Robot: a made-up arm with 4 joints. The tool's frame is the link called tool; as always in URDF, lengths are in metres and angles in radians.
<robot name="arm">
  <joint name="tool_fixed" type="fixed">
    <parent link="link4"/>
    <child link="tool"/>
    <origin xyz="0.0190 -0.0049 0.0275" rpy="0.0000 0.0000 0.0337"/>
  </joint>
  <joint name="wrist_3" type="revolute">
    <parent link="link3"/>
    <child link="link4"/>
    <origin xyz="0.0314 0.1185 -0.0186" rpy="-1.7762 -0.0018 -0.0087"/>
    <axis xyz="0 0 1"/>
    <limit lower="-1.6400" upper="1.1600" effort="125" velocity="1.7"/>
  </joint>
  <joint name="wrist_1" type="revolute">
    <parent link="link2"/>
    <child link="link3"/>
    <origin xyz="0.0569 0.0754 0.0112" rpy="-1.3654 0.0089 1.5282"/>
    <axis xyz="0 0 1"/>
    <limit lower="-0.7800" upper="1.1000" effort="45" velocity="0.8"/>
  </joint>
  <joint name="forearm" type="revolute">
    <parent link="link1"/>
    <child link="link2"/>
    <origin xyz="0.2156 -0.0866 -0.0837" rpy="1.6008 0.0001 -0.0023"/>
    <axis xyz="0 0 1"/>
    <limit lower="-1.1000" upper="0.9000" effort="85" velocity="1"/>
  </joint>
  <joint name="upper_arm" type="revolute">
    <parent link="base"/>
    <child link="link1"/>
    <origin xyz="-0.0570 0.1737 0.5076" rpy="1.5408 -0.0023 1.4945"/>
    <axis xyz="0 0 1"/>
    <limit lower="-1.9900" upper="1.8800" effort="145" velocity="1.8"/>
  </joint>
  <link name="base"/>
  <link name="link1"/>
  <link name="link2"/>
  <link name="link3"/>
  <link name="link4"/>
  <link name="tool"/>
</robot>
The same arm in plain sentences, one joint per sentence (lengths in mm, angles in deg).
The arm has four revolute joints in a row. What follows holds with every joint at zero, and every direction is one of the base frame's. The first joint lies 57 mm along -x and 173.7 mm along +y and 507.6 mm along +z from the base frame's origin and rotates about the direction (0.996633, -0.076303, 0.030001), from -114.02 to 107.72 deg. The second joint lies 64.4 mm along -x and 221.4 mm along +y and 88.6 mm along -z from the first joint and rotates about -z, from -63.03 to 51.57 deg. The third joint lies 79.5 mm along +x and 51 mm along +y and 11.2 mm along -z from the second joint and rotates about the direction (-0.0311, -0.978498, -0.2039), from -44.69 to 63.03 deg. The fourth joint lies 30.1 mm along +x and 7 mm along -y and 120.1 mm along +z from the third joint and rotates about +z, from -93.97 to 66.46 deg. The tool frame, which is the frame that the pose is given for, lies 18.8 mm along +x and 5.5 mm along -y and 27.5 mm along +z from the fourth joint; its axes are the base frame's turned by roll 0, pitch 0 and yaw 0 deg (as in URDF: about the fixed x, then y, then z).
